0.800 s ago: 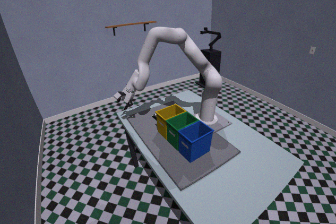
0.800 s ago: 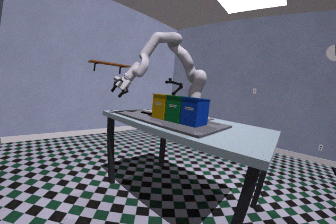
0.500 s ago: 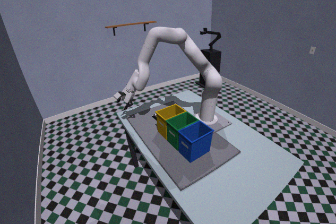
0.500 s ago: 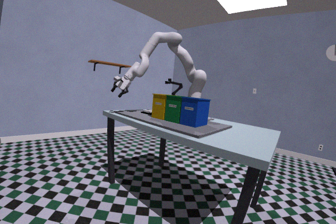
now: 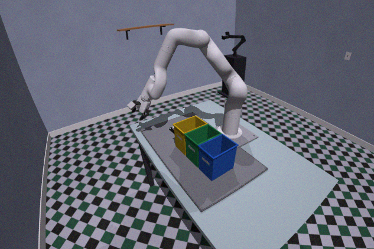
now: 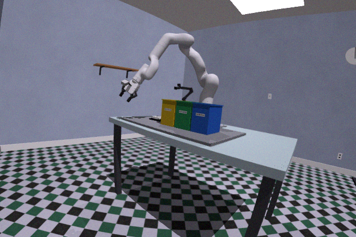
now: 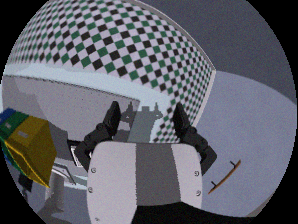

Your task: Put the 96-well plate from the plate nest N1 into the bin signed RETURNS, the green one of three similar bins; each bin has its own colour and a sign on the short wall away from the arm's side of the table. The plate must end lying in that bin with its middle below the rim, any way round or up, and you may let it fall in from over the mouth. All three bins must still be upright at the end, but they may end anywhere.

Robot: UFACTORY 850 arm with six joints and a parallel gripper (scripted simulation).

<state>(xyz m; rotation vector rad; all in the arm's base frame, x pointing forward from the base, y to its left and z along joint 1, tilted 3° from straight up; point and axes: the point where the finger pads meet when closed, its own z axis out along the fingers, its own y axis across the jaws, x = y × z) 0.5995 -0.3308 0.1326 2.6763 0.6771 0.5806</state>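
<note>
The white 96-well plate is 300 mm behind my hand, 150 mm below it and 110 mm to the left of it. The rest, counted from my hand: yellow bin (320 mm to the left, 260 mm behind, 80 mm below); dark plate nest (300 mm behind, 160 mm below, 110 mm to the left); green bin (450 mm to the left, 280 mm behind, 80 mm below).
</note>
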